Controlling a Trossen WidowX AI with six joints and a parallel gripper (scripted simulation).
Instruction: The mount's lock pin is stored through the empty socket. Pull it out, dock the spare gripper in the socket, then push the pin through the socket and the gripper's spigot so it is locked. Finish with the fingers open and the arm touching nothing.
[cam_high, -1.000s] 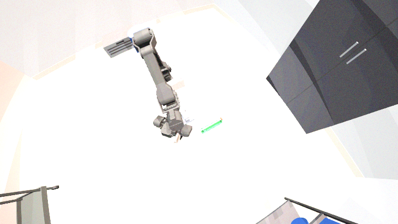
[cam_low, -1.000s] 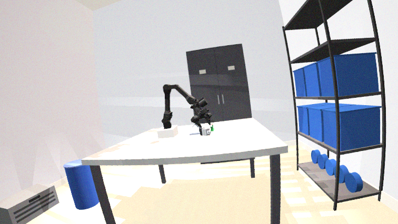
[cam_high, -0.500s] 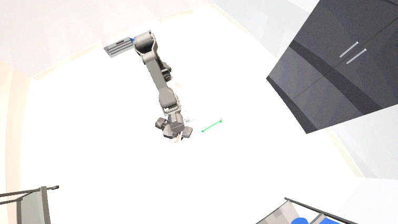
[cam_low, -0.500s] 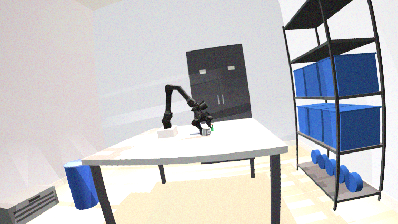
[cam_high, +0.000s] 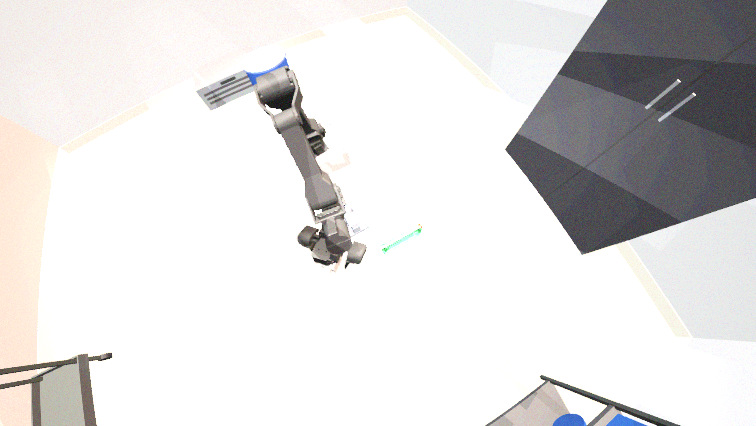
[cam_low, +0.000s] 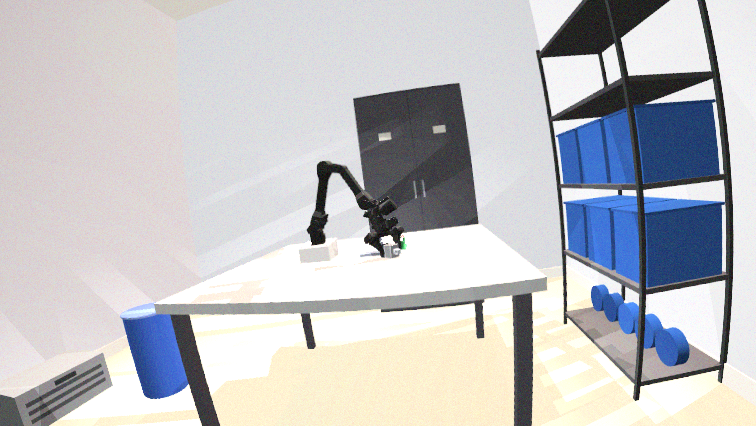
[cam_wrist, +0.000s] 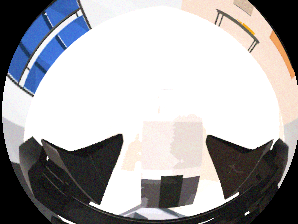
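My gripper tip is now 12 cm to the right of the mount, 8 cm past it and 3 cm below it. The rest, counted from my gripper tip: spare gripper 1 cm behind; then translucent green bar 22 cm to the left, 5 cm ahead.
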